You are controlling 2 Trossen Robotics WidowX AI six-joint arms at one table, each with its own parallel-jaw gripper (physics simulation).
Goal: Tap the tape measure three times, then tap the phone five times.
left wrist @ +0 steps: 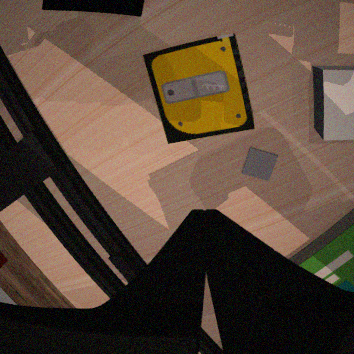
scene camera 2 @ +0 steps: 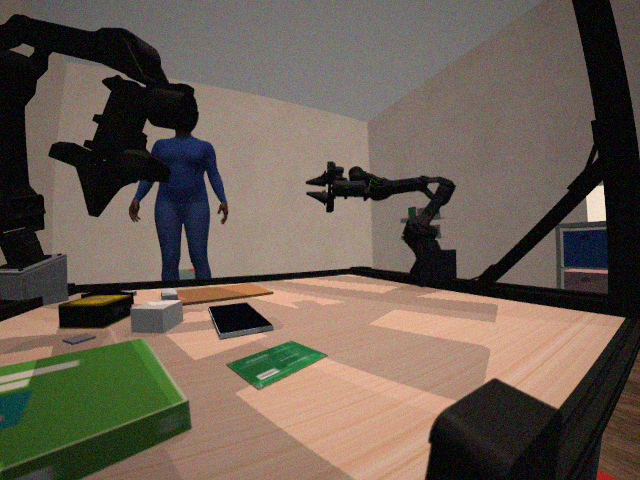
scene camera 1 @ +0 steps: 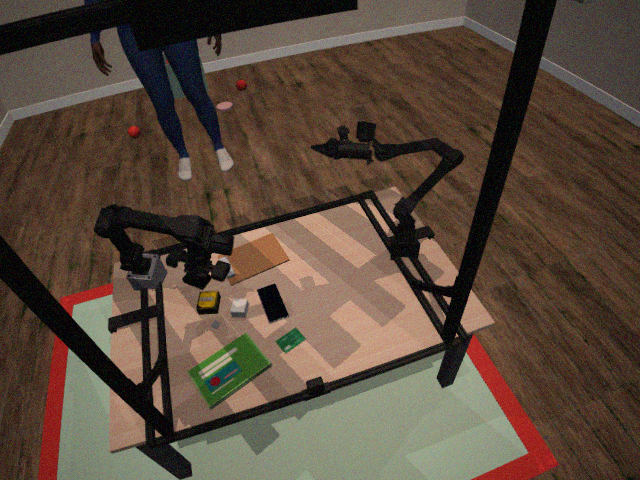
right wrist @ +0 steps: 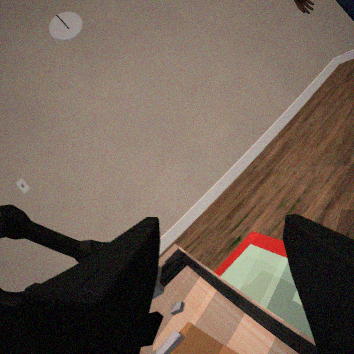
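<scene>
The tape measure [scene camera 1: 208,302] [scene camera 2: 95,311] [left wrist: 192,115], yellow on top with black sides, lies on the left part of the table. The phone [scene camera 1: 272,302] [scene camera 2: 240,319], flat with a black screen, lies right of it past a pale grey box; it does not show in the left wrist view. My left gripper [scene camera 1: 197,284] [scene camera 2: 95,212] [left wrist: 202,221] is shut and empty, pointing down, raised above the table near the tape measure and apart from it. My right gripper [scene camera 1: 314,148] [scene camera 2: 308,189] [right wrist: 222,227] is partly open and empty, held high beyond the table's far edge.
The pale grey box [scene camera 1: 239,307] [scene camera 2: 156,316] [left wrist: 340,102] stands between tape measure and phone. A small grey square [scene camera 1: 215,324] [left wrist: 260,163], a green box [scene camera 1: 253,356] [scene camera 2: 103,403], a green card [scene camera 1: 290,339] [scene camera 2: 277,363] and a brown board [scene camera 1: 258,258] [scene camera 2: 227,292] lie around them. Black frame bars surround the table.
</scene>
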